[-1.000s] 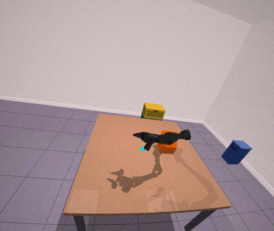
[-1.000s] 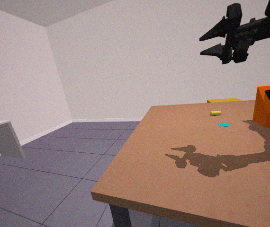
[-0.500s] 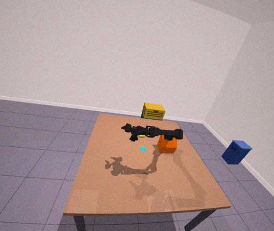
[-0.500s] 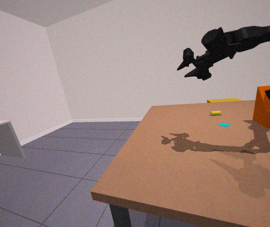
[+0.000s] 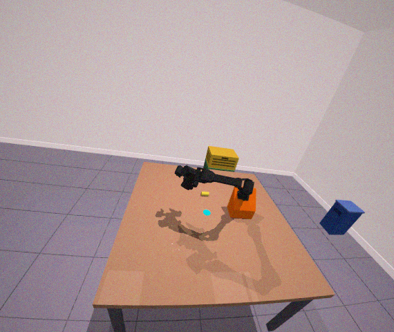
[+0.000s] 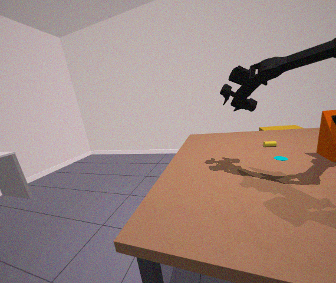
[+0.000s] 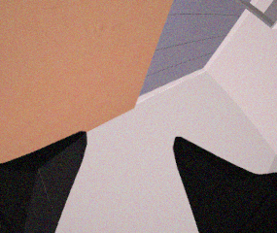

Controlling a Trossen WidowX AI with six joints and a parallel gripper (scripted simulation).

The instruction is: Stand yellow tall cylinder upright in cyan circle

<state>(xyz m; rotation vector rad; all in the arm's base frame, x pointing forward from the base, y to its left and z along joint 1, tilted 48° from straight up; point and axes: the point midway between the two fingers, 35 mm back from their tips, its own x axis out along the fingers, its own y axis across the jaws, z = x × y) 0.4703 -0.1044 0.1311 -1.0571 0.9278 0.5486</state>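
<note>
The yellow cylinder lies 280 mm below my gripper tip, 270 mm behind it and 190 mm to the right of it. From my gripper tip the other things lie so: cyan circle: 290 mm below, 250 mm behind, 20 mm to the left.
</note>
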